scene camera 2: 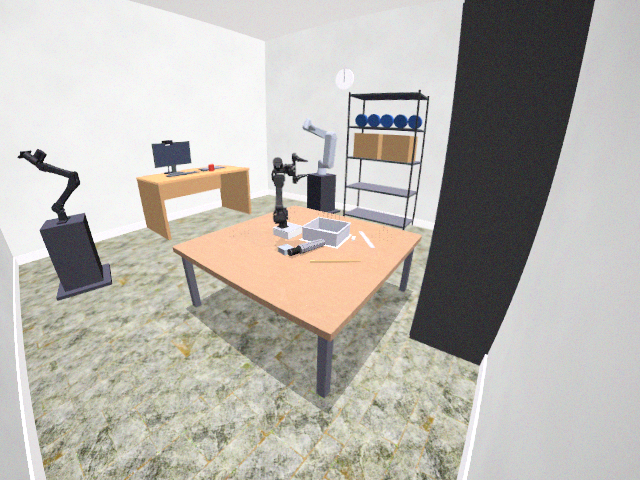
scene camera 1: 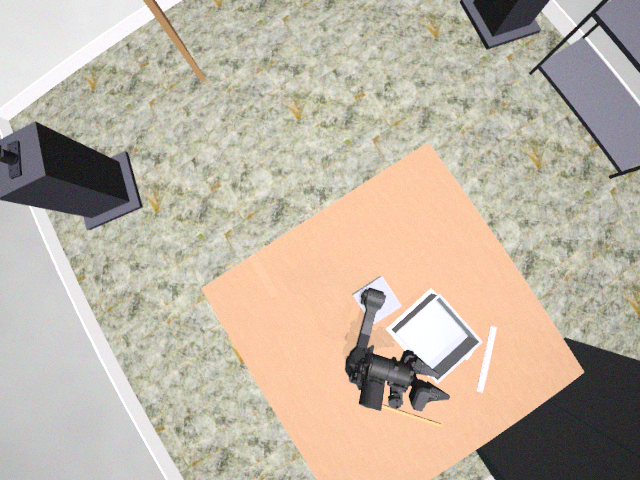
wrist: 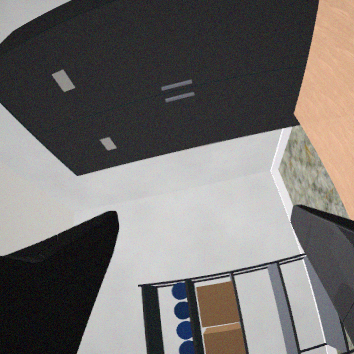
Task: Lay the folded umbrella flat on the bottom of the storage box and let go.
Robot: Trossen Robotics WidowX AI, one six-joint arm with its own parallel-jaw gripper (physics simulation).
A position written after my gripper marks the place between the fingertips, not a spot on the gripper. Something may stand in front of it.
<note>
My gripper point(scene camera 1: 443, 385) is open, holding nothing. On the table rests a storage box point(scene camera 1: 433, 330).
The storage box also shows in scene camera 2 point(scene camera 2: 332, 231). My gripper is seen too in the wrist view point(wrist: 206, 217). The wrist view misses the storage box: it is out of frame.
</note>
